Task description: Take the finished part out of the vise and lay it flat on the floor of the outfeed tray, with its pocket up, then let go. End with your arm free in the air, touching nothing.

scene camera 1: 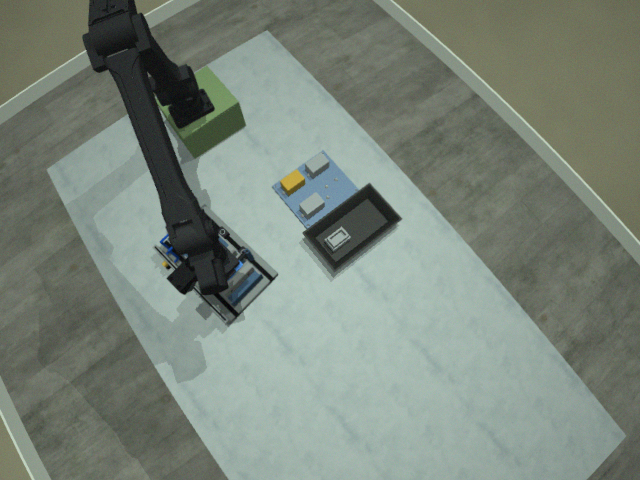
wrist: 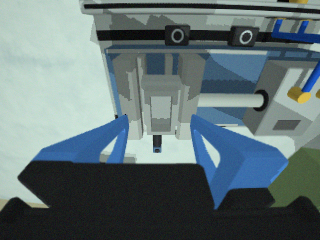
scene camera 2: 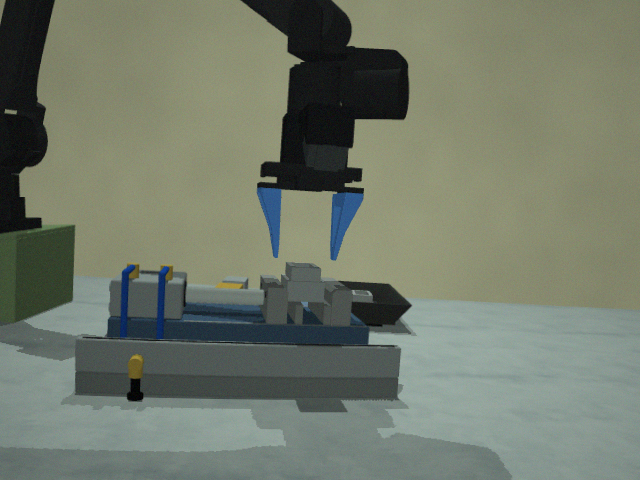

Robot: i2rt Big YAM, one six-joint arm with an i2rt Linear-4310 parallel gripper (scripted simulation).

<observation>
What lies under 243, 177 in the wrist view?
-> The gripper.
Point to a blue plate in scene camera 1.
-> At 338, 191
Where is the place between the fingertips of the gripper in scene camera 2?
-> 304, 258
</observation>
